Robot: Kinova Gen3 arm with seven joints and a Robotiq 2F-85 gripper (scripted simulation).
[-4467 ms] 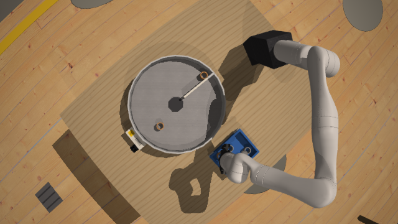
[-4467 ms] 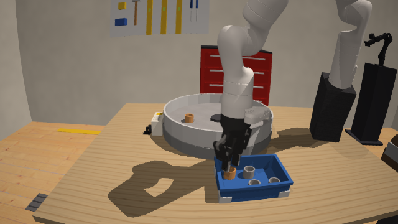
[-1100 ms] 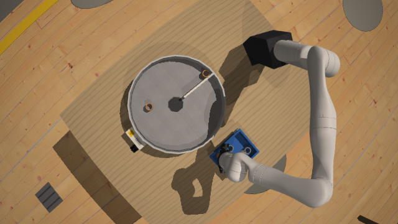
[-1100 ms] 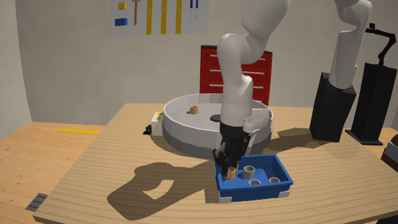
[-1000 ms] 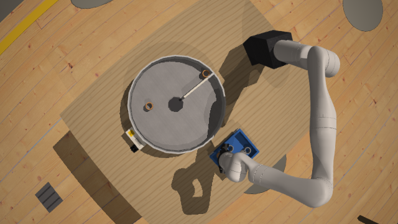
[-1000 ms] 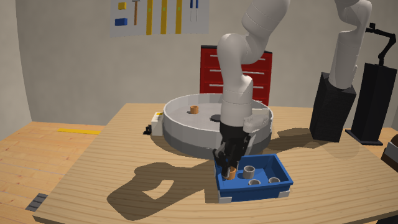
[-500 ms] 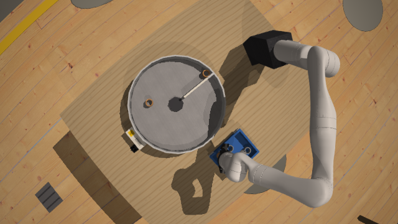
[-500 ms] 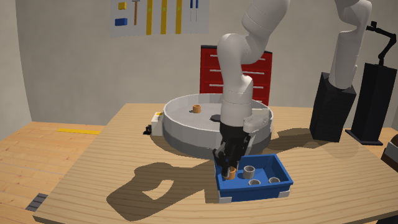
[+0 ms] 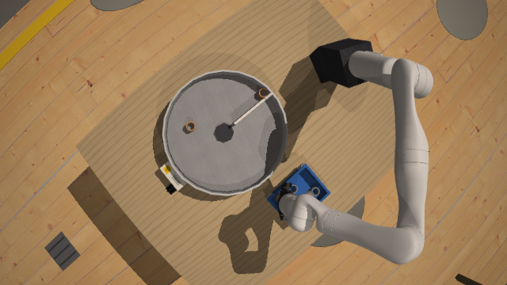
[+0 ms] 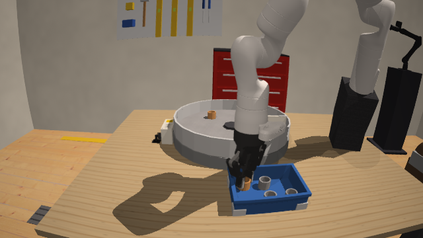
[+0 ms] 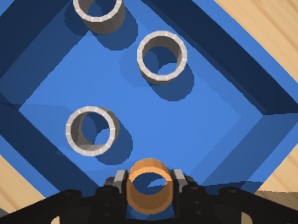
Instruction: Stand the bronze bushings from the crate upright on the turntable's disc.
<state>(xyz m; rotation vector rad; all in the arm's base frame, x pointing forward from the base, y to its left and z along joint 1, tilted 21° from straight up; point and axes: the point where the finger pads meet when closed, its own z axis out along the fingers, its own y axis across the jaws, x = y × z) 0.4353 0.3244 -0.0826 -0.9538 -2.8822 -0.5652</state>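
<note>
Right now the blue crate is 60 mm behind my hand, 20 mm to the left of it and 10 mm below it. Round my hand: grey turntable disc: 300 mm to the right, 60 mm ahead, 20 mm above.
</note>
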